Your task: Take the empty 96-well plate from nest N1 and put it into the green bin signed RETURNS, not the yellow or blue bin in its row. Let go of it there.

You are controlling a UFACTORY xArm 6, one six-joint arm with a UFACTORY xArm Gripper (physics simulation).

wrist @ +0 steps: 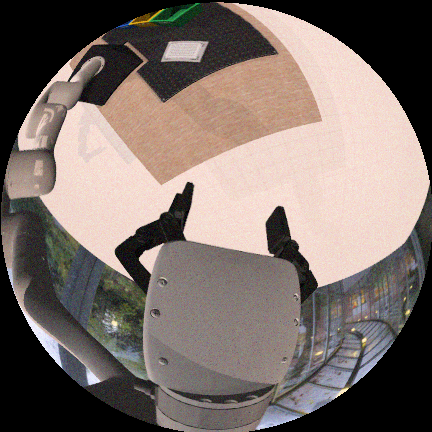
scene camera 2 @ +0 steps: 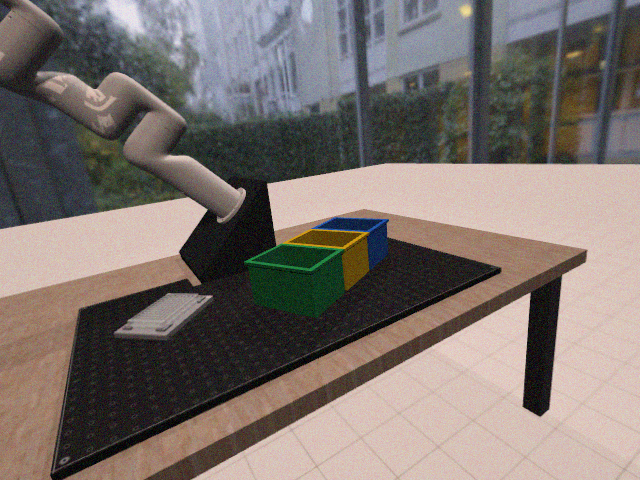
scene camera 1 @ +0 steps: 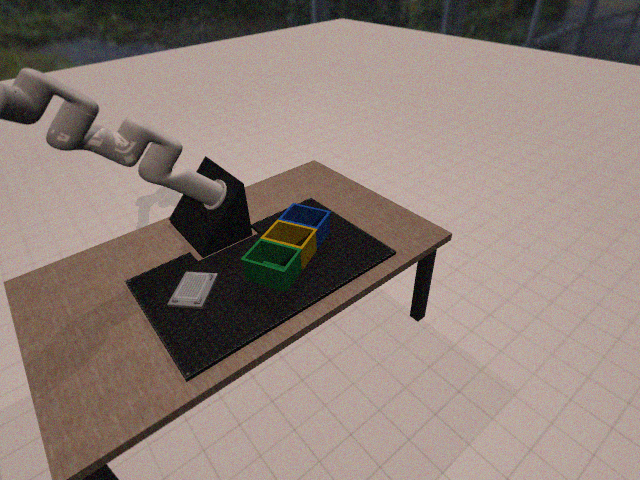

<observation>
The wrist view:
gripper: 233, 203
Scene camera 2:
96-well plate: 169, 308
light grey nest: 149, 334
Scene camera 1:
96-well plate: 192, 288
</observation>
